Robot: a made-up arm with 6 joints.
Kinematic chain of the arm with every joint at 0, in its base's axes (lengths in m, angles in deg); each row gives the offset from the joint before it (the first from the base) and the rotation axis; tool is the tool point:
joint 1: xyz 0 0 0.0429 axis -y
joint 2: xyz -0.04 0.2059 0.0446 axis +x
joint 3: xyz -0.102 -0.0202 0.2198 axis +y
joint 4: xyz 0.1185 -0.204 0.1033 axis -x
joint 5: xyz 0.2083 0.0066 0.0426 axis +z
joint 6: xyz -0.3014 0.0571 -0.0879 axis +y
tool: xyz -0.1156 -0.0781 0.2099
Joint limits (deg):
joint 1: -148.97..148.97
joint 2: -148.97..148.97
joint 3: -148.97..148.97
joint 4: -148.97..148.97
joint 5: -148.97..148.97
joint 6: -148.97..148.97
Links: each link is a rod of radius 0.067 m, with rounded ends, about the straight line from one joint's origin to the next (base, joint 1, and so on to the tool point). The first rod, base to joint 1, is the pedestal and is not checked.
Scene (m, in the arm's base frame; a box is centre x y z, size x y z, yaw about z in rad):
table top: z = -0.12
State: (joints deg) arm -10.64 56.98 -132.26 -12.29 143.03 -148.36
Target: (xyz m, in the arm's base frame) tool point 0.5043 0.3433 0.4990
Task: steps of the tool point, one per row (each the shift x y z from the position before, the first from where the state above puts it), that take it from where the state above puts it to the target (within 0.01 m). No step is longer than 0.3 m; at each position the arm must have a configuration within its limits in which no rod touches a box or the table.
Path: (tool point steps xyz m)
1: 0.1770 0.0592 0.2035
2: 0.1949 0.1287 0.1461
3: 0.1880 0.1825 0.0695
4: 0.1542 0.2120 -0.0133
5: 0.0983 0.2128 -0.0864
6: 0.0303 0.1877 -0.1373

